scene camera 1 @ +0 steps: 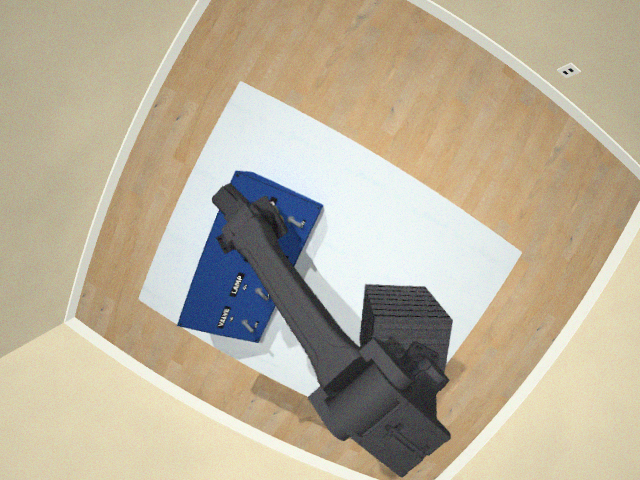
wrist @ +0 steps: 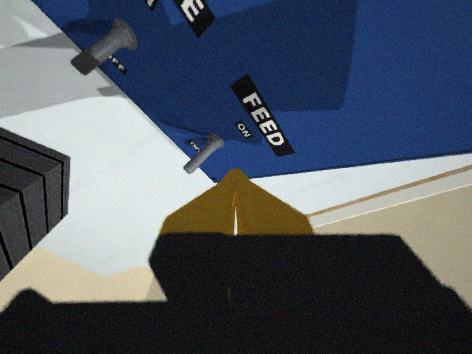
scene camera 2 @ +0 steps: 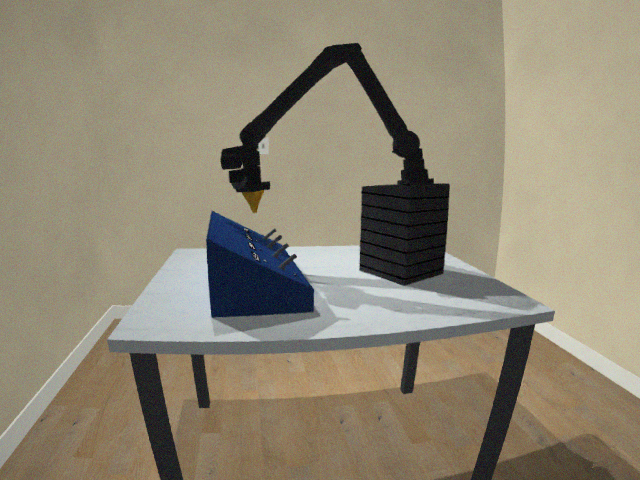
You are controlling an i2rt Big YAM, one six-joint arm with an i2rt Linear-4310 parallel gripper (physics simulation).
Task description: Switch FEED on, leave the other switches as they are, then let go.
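Frame: origin at the arm's base, x left, y up, z ahead, level; metres.
Seen in the pictures: gripper, fingertip midpoint: (scene camera 1: 274, 217) (wrist: 235, 176) (scene camera 2: 254, 212); arm's base at its link origin: (scene camera 1: 414, 365) (scene camera 2: 415, 184).
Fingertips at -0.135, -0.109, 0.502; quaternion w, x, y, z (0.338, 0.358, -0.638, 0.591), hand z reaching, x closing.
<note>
Pixels of each thing's top centre, then the offset from my fingertips to it, as dx, dy, dz. "spot": a spot on its surface instead. Level surfaces: height alone.
- FEED label at its top centre: (wrist: 265, 124) +0.003, -0.052, +0.029
- mark at a spot on its surface: (wrist: 243, 130) spot: +0.001, -0.069, +0.005
- grey FEED lever at its top centre: (wrist: 197, 166) (scene camera 1: 295, 223) -0.004, -0.054, -0.053
- LAMP lever at its top centre: (scene camera 1: 261, 297) +0.236, -0.054, -0.072
- VALVE lever at its top centre: (scene camera 1: 247, 329) +0.355, -0.054, -0.081
- white table at its surface level: dy -0.185
The blue switch box (scene camera 1: 206, 289) (scene camera 2: 258, 291) (wrist: 400, 65) has a sloped face with lever switches. The FEED label (wrist: 262, 117) shows in the wrist view, with the ON mark (wrist: 243, 130) beside it. The grey FEED lever (wrist: 202, 155) (scene camera 1: 295, 221) leans toward its partly covered OFF mark, near the box's low edge. Another lever (wrist: 102, 50), beside a label ending in E, leans the same way. My gripper (scene camera 2: 254, 210) (wrist: 235, 176) is shut and empty, its yellow tips above the sloped face, apart from the levers. The arm hides it in scene camera 1.
The LAMP lever (scene camera 1: 262, 293) and VALVE lever (scene camera 1: 249, 326) stand farther along the box. The arm's dark ribbed pedestal (scene camera 1: 408, 310) (scene camera 2: 403, 232) (wrist: 37, 190) stands on the white table (scene camera 1: 372, 206) (scene camera 2: 361, 330), apart from the box.
</note>
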